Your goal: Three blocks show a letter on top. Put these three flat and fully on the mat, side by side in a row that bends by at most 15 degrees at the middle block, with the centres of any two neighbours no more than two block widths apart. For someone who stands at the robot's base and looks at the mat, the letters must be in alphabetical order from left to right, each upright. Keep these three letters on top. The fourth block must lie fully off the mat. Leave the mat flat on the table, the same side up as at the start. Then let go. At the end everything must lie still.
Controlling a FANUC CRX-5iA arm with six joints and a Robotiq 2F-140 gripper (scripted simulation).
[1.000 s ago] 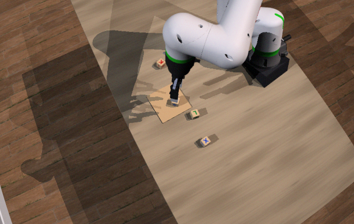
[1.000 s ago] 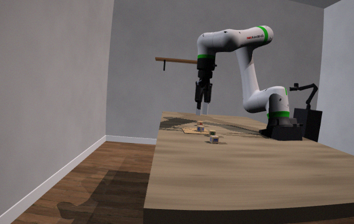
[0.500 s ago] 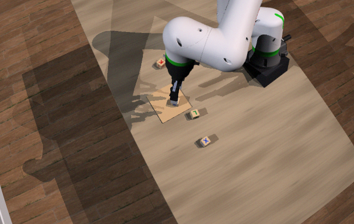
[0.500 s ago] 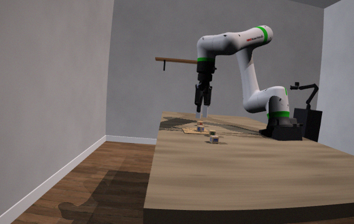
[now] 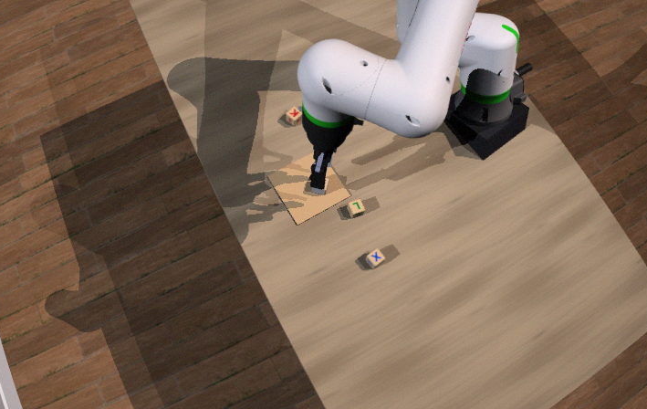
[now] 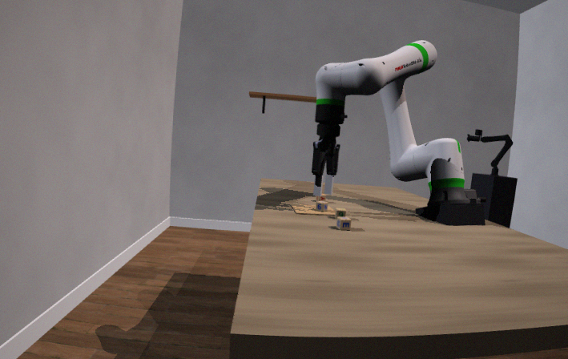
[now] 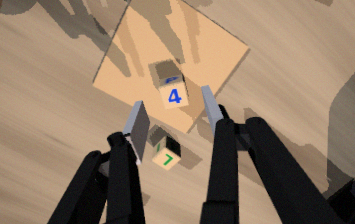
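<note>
Now: hand 70 mm above the 4 block. From my hand the other things lie so: red K block: 190 mm to the right, 70 mm below, 50 mm behind; L block: 90 mm to the left, 70 mm below, 40 mm behind; tan mat: 90 mm below, 20 mm to the right, 20 mm ahead.
</note>
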